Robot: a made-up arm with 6 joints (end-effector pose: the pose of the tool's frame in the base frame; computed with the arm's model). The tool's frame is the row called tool.
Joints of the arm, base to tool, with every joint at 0 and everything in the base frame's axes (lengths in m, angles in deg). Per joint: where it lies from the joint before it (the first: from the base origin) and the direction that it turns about. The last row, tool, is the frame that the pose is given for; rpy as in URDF.
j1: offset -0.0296 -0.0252 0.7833 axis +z
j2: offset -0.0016 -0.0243 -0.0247 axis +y
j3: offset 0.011 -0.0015 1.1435 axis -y
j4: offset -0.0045 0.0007 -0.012 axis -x
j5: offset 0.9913 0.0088 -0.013 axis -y
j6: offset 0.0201 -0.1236 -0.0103 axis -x
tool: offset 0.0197 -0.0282 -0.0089 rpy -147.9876 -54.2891 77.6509
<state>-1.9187 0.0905 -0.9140 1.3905 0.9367 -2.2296</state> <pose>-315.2 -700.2 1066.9 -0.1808 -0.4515 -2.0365</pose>
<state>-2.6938 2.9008 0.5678 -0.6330 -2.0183 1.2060</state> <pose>390.8 288.0 -971.2 1.4206 0.1925 -1.7754</pose>
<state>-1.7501 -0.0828 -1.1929 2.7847 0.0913 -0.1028</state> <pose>-11.2 -467.5 1007.6 -1.1574 0.5005 1.5610</pose>
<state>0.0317 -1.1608 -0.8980 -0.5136 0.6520 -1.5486</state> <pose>-44.8 -134.0 1416.5 1.1883 -0.0108 -1.8122</pose>
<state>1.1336 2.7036 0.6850 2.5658 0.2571 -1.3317</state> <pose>-29.4 86.2 -1251.4 -0.5823 -0.1827 2.9289</pose>
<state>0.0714 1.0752 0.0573 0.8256 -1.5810 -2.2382</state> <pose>1504.8 -40.7 486.1 -2.3119 -0.3960 -0.9026</pose>
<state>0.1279 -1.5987 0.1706 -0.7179 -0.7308 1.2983</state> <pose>-1236.0 -286.0 1767.3 2.4530 0.1989 2.0472</pose>
